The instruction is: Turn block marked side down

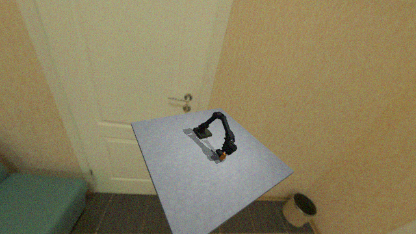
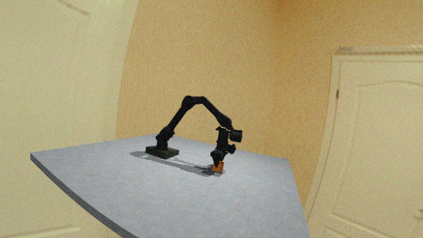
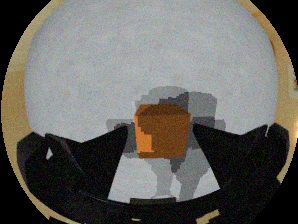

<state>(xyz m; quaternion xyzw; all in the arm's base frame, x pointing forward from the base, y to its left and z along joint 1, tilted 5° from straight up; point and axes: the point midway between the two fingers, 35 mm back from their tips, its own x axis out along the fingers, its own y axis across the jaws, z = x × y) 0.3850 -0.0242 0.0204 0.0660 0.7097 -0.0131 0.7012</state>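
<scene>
Now: gripper tip 1 cm past the orange block.
</scene>
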